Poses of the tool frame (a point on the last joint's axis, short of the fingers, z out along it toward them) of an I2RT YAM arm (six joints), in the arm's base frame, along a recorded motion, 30 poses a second.
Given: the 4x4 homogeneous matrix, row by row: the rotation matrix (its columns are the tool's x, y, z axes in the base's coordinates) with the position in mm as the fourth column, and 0 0 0 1 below. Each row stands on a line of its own.
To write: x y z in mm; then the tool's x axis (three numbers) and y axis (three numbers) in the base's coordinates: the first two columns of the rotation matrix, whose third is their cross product. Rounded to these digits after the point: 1 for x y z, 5 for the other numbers.
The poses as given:
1:
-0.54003, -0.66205, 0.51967, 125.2
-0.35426, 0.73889, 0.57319, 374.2
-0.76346, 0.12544, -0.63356, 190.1
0, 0, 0, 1
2:
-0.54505, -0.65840, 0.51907, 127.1
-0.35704, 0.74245, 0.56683, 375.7
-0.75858, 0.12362, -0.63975, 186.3
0, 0, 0, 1
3:
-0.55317, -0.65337, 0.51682, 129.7
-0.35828, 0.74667, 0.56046, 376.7
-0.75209, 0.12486, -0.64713, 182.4
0, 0, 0, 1
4:
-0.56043, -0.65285, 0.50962, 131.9
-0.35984, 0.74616, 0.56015, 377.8
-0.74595, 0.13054, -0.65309, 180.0
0, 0, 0, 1
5:
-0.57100, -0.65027, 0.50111, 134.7
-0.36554, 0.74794, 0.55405, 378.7
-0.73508, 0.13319, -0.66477, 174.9
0, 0, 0, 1
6:
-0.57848, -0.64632, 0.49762, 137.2
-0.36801, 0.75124, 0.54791, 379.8
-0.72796, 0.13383, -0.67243, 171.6
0, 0, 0, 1
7:
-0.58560, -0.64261, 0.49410, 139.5
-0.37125, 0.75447, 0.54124, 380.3
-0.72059, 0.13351, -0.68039, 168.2
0, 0, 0, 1
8:
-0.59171, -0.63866, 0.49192, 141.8
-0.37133, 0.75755, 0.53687, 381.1
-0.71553, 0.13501, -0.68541, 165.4
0, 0, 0, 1
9:
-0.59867, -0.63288, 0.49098, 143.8
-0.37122, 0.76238, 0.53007, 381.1
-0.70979, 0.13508, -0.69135, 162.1
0, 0, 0, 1
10:
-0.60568, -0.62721, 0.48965, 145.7
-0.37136, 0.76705, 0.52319, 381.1
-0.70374, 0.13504, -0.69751, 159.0
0, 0, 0, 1
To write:
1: 125.2, 374.2, 190.1, -0.54003, -0.35426, -0.76346, -0.66205, 0.73889, 0.12544
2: 127.1, 375.7, 186.3, -0.54505, -0.35704, -0.75858, -0.65840, 0.74245, 0.12362
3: 129.7, 376.7, 182.4, -0.55317, -0.35828, -0.75209, -0.65337, 0.74667, 0.12486
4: 131.9, 377.8, 180.0, -0.56043, -0.35984, -0.74595, -0.65285, 0.74616, 0.13054
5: 134.7, 378.7, 174.9, -0.57100, -0.36554, -0.73508, -0.65027, 0.74794, 0.13319
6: 137.2, 379.8, 171.6, -0.57848, -0.36801, -0.72796, -0.64632, 0.75124, 0.13383
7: 139.5, 380.3, 168.2, -0.58560, -0.37125, -0.72059, -0.64261, 0.75447, 0.13351
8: 141.8, 381.1, 165.4, -0.59171, -0.37133, -0.71553, -0.63866, 0.75755, 0.13501
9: 143.8, 381.1, 162.1, -0.59867, -0.37122, -0.70979, -0.63288, 0.76238, 0.13508
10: 145.7, 381.1, 159.0, -0.60568, -0.37136, -0.70374, -0.62721, 0.76705, 0.13504
